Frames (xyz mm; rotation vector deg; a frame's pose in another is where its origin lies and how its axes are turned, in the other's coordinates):
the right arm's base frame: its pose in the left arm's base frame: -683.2 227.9 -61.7 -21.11 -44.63 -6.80
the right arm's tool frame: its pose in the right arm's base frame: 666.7 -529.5 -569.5 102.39 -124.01 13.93
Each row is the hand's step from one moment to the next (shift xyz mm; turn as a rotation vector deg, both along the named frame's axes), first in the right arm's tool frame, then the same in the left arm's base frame.
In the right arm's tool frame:
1: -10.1 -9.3 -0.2 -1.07 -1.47 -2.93
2: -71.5 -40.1 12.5 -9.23 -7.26 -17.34
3: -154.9 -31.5 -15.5 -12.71 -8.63 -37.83
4: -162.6 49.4 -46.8 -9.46 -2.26 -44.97
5: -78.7 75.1 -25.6 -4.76 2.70 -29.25
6: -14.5 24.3 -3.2 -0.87 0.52 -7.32
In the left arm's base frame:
1: 12.1 5.8 2.9 0.33 2.43 2.42
2: 74.0 36.8 -6.3 2.61 16.78 12.26
3: 103.2 117.9 -26.1 -3.52 32.49 24.47
4: 37.7 158.9 -66.2 -12.95 35.96 25.61
5: -18.5 88.3 -65.9 -12.10 23.14 14.27
6: -10.0 17.2 -20.4 -3.10 5.53 3.80

